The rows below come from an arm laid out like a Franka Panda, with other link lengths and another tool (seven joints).
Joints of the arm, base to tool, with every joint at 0 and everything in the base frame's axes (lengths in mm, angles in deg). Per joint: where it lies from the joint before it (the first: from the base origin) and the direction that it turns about. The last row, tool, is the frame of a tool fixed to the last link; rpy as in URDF.
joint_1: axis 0 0 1 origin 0.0 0.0 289.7
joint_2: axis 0 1 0 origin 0.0 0.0 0.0
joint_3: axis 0 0 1 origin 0.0 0.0 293.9
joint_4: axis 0 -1 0 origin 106.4 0.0 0.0
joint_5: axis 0 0 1 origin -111.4 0.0 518.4
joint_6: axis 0 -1 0 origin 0.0 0.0 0.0
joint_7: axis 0 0 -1 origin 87.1 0.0 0.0
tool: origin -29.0 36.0 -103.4 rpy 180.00 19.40 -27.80
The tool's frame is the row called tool.
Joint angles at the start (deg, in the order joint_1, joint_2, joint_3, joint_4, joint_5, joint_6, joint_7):
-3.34, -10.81, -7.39, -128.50, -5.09, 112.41, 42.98
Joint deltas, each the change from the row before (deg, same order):
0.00, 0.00, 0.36, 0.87, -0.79, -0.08, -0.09
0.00, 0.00, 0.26, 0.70, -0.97, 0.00, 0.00
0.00, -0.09, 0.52, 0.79, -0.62, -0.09, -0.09
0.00, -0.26, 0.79, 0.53, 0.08, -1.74, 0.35
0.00, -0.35, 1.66, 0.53, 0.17, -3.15, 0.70
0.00, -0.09, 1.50, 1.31, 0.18, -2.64, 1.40
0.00, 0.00, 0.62, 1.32, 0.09, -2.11, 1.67
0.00, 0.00, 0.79, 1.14, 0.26, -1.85, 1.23
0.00, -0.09, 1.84, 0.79, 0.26, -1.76, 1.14
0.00, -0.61, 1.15, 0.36, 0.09, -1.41, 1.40
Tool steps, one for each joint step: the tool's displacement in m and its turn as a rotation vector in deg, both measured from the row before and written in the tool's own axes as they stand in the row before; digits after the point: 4 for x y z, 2 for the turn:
-0.0042, -0.0030, -0.0078, 0.24, 1.08, -0.78
-0.0026, -0.0023, -0.0064, 0.15, 1.18, -0.63
-0.0061, -0.0032, -0.0077, 0.27, 0.97, -0.87
-0.0098, -0.0011, -0.0037, -0.92, -0.16, 0.01
-0.0194, -0.0013, -0.0002, -2.22, -0.37, 0.01
-0.0180, -0.0039, -0.0070, -1.02, 0.00, 0.57
-0.0085, -0.0017, -0.0093, -0.29, -0.05, 1.44
-0.0106, -0.0016, -0.0073, -0.37, -0.12, 0.85
-0.0219, -0.0027, -0.0015, -0.88, 0.25, -0.14
-0.0149, 0.0013, -0.0045, -0.23, 0.29, 0.58

